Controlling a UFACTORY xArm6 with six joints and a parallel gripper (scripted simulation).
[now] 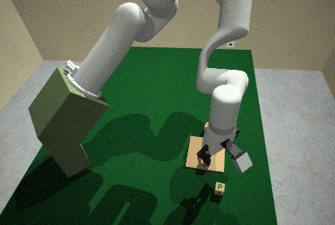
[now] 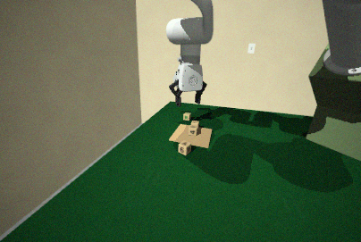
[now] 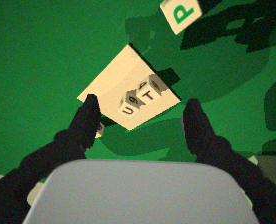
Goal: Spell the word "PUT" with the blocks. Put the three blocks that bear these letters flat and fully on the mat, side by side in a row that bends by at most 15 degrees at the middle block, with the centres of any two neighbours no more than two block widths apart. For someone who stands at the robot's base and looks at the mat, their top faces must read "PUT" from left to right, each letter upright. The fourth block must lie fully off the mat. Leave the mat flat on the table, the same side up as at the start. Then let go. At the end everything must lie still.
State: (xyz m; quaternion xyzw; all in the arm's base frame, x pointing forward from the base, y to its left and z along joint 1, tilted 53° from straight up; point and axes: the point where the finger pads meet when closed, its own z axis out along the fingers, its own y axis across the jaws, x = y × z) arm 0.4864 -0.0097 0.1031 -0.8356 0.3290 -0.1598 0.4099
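My hand is 40 mm short of the P block, 70 mm to the left of it and 90 mm above it. From my hand the other things lie so: mat (50 mm behind, 50 mm to the left, 110 mm below).
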